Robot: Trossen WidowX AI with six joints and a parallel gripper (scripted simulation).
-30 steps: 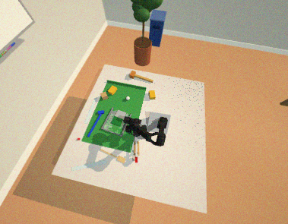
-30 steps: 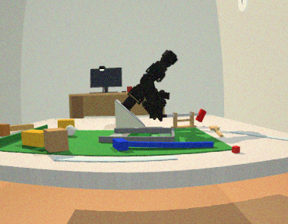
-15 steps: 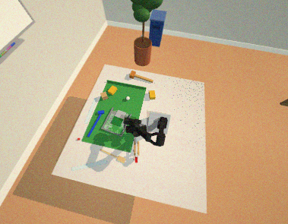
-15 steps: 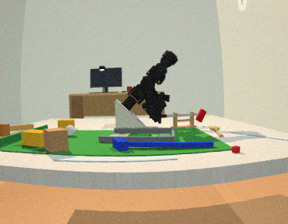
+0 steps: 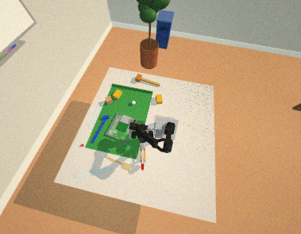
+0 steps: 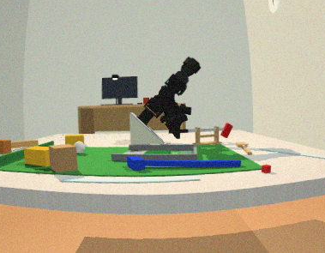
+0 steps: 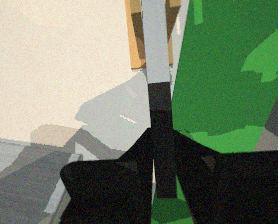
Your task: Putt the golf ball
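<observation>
Right now my gripper tip is 30 mm past the wooden rack and 130 mm to the right of it. Round my gripper tip: white golf ball: 190 mm ahead, 360 mm to the right, 10 mm below; blue putter: 430 mm ahead, 20 mm to the right, 10 mm below; small red cube: 520 mm ahead, 170 mm to the left, 20 mm below.
</observation>
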